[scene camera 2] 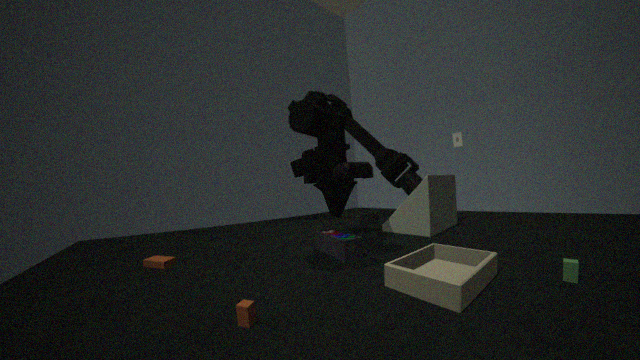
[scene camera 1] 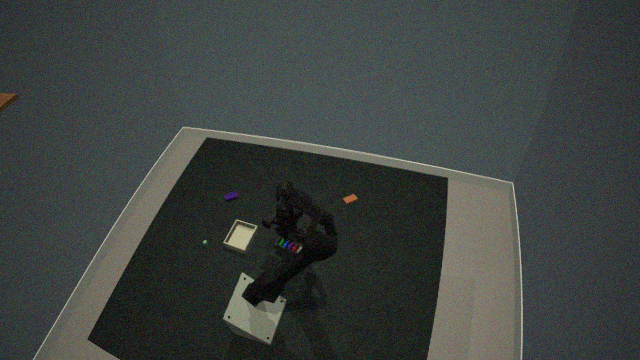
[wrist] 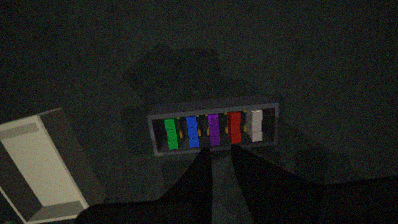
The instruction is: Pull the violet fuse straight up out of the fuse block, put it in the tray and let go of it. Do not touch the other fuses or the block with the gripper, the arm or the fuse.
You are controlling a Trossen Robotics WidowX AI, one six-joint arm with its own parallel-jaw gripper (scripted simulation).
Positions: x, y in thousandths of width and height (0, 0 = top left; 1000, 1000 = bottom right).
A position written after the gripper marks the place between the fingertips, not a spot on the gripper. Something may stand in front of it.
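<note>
Visible: the gripper (scene camera 2: 526, 601), which appears in the wrist view (wrist: 554, 681) too. A cream tray (scene camera 1: 376, 662) is also visible.
</note>
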